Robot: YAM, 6 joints.
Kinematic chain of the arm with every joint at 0, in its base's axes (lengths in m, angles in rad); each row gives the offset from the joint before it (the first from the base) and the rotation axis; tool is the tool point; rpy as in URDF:
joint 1: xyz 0 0 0.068 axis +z
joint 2: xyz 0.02 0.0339 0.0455 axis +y
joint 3: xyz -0.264 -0.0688 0 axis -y
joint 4: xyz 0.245 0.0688 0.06 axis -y
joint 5: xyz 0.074 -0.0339 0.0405 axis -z
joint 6: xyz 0.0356 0 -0.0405 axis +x
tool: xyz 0 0 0 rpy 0 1.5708 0
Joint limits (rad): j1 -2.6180..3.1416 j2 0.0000..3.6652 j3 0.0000..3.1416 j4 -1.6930..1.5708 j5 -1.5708..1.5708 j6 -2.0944..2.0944
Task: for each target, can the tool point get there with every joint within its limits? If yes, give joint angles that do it. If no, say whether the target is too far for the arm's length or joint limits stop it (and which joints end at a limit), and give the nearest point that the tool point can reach.
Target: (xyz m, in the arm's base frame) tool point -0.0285 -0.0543 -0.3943
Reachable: no: joint limits stop it (at a limit: joint 2) | nearest point -0.0405 -0.0772 -0.3423 | short by 0.058 m
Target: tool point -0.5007 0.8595 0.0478
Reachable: no: too far | nearest point -0.3244 0.5568 0.0714 | short by 0.351 m
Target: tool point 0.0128 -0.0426 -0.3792
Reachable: no: joint limits stop it (at a limit: joint 2) | nearest point 0.0203 -0.0674 -0.3334 | short by 0.053 m
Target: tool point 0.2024 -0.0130 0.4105
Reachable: yes | joints -0.1290 0.9098 0.8287 0.5527 -0.3789 -0.0725
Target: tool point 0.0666 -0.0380 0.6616
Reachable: yes | joints 2.4856 1.1002 2.6722 -0.8923 0.2995 1.6085
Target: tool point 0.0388 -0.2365 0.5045
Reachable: yes | joints -1.4380 1.2214 1.1995 0.9679 -0.2016 0.0031
